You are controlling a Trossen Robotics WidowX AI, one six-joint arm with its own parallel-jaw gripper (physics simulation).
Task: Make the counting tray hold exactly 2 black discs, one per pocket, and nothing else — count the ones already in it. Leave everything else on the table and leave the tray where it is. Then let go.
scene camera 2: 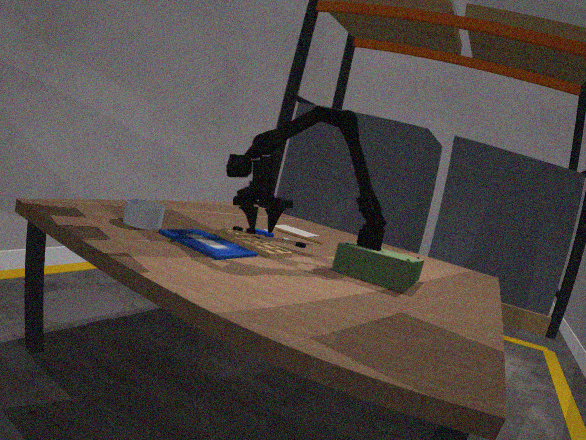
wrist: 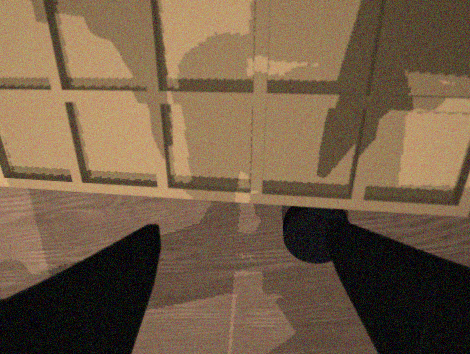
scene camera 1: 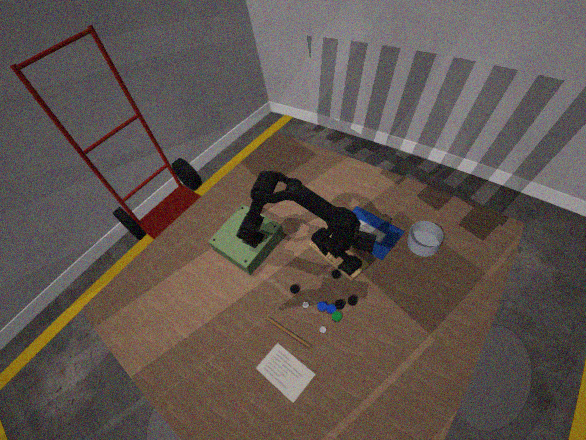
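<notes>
The tan counting tray (scene camera 1: 354,273) (scene camera 2: 272,248) (wrist: 125,191) lies flat; the pockets showing in the wrist view are empty, and the arm hides much of it in scene view 1. My gripper (scene camera 2: 262,231) (wrist: 244,232) is open and low beside the tray's long edge. A black disc (scene camera 1: 336,274) (wrist: 306,235) lies close to that edge, at the inner side of the right finger in the wrist view, partly overlapped by it. More black discs lie on the table: one (scene camera 1: 295,288) apart, and two (scene camera 1: 340,304) (scene camera 1: 353,300) near each other.
Near the black pair lie two blue discs (scene camera 1: 322,306) (scene camera 1: 331,309), a green disc (scene camera 1: 337,316) and small white pieces (scene camera 1: 305,304) (scene camera 1: 323,329). A stick (scene camera 1: 290,332), paper (scene camera 1: 286,372), blue tray (scene camera 1: 366,216) (scene camera 2: 175,235), clear bowl (scene camera 1: 425,238) (scene camera 2: 144,215) and green base block (scene camera 1: 230,250) (scene camera 2: 372,262) also show.
</notes>
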